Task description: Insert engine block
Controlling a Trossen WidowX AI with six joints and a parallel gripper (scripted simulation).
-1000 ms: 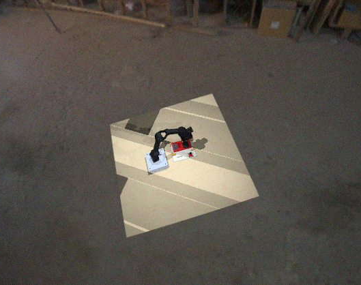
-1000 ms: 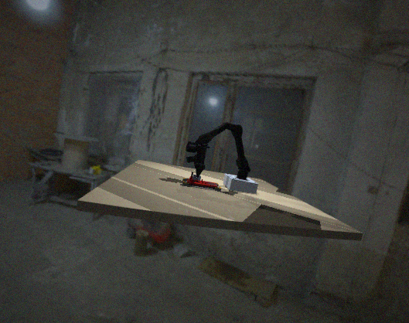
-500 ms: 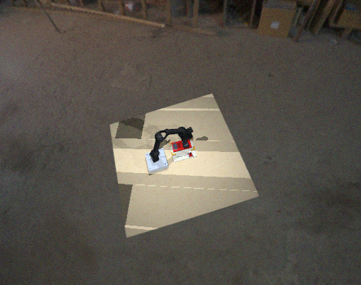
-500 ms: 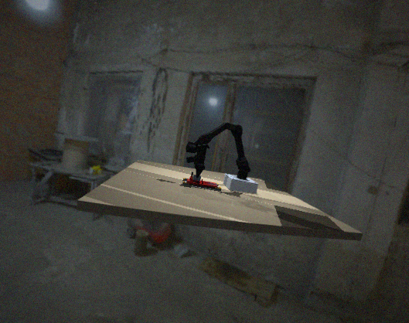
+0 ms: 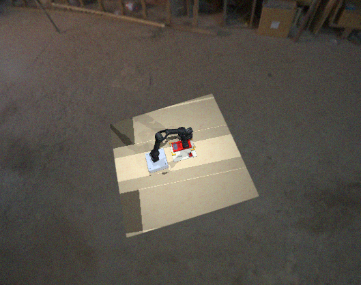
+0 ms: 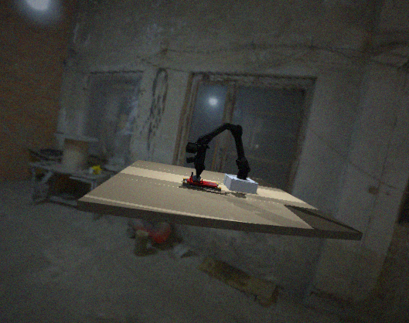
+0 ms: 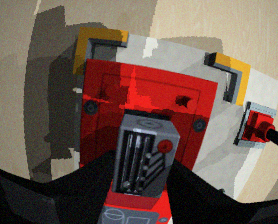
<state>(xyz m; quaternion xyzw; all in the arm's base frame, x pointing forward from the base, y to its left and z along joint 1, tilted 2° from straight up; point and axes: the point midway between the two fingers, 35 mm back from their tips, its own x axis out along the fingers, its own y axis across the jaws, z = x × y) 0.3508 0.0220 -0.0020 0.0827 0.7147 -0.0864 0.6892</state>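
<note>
Now: the engine block 1 cm below my gripper tip.
</note>
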